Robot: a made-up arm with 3 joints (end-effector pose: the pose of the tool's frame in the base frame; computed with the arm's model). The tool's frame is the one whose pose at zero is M.
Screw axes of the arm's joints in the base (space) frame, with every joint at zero. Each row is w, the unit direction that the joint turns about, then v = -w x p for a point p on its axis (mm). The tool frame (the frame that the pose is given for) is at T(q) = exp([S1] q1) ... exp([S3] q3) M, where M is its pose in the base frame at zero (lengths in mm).
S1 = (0, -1, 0, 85.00, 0.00, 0.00)
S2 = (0, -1, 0, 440.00, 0.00, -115.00)
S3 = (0, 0, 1, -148.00, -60.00, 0.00)
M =
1 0 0 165.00
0 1 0 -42.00
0 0 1 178.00
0 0 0 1
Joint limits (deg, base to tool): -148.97..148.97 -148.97..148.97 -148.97..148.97
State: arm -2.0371 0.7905 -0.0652
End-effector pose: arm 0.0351 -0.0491 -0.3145 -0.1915 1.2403 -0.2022
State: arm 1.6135 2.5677 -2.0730
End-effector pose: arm -0.5791 -0.2911 0.3283 -2.1613 -0.4280 -1.2995
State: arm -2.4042 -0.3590 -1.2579
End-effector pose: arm -0.0159 -0.2153 -0.0405 -2.7800 0.1140 -1.8628
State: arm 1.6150 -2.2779 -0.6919
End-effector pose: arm -0.4473 -0.1334 -0.0798 -0.4621 0.4937 -0.8103
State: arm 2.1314 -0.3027 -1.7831
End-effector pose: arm -0.1152 -0.2730 0.0861 1.8344 0.2052 -1.5159
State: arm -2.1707 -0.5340 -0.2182
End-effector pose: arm 0.0534 -0.0672 -0.0028 -3.0408 0.4258 -2.9016
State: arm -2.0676 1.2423 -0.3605
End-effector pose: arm 0.1195 -0.0859 -0.4223 -0.3650 0.7581 -0.5072
